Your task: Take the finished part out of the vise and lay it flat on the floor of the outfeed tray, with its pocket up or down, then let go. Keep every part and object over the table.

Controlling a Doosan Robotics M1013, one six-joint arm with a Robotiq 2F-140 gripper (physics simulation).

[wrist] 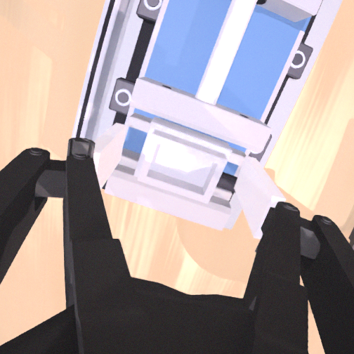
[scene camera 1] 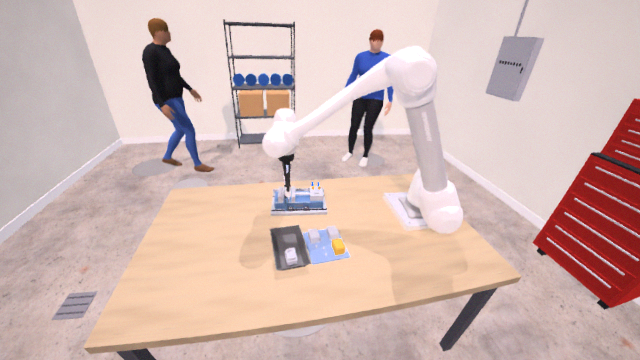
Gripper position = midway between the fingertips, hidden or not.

Observation:
In view: the gripper [wrist: 182, 157] and a blue plate [scene camera 1: 317, 254].

